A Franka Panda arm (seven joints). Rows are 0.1 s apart.
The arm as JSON. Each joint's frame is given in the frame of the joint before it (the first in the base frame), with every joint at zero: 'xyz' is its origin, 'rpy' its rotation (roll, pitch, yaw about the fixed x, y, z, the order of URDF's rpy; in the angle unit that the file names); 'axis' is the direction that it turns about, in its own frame. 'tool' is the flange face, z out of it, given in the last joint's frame.
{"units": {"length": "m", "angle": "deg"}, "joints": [
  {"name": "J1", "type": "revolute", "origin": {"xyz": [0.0, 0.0, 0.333], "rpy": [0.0, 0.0, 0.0]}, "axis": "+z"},
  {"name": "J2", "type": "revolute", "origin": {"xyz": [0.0, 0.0, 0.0], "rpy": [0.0, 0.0, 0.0]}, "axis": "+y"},
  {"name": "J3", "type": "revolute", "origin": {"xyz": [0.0, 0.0, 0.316], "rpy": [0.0, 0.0, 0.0]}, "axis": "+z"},
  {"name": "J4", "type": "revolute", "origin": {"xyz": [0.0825, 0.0, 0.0], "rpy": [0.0, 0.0, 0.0]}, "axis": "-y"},
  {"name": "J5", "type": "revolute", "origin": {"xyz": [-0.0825, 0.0, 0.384], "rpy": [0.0, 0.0, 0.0]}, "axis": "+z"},
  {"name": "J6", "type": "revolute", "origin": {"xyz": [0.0, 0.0, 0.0], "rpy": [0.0, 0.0, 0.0]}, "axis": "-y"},
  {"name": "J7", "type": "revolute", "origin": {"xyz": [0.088, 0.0, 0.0], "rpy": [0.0, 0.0, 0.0]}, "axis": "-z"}
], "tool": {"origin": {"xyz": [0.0, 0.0, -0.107], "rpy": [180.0, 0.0, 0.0]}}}
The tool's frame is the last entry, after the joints.
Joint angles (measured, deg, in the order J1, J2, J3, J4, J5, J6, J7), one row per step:
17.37, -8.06, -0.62, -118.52, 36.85, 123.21, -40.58
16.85, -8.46, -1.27, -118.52, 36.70, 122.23, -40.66
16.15, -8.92, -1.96, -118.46, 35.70, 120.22, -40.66
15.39, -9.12, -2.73, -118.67, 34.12, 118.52, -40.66
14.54, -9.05, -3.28, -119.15, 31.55, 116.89, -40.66
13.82, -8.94, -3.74, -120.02, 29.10, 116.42, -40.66
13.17, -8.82, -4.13, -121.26, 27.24, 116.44, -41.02
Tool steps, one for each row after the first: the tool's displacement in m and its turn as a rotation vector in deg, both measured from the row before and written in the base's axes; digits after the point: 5 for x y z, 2 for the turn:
0.00071, -0.01018, 0.00227, 0.04, 0.37, -0.49
-0.00070, -0.01176, 0.00146, -0.69, 0.95, 0.08
0.00007, -0.01375, -0.00316, -1.33, 1.12, -0.06
-0.00039, -0.01342, -0.00836, -2.39, 1.45, 0.33
-0.00018, -0.01261, -0.01028, -2.36, 0.96, -0.08
-0.00104, -0.01138, -0.01241, -1.90, 0.88, -0.02

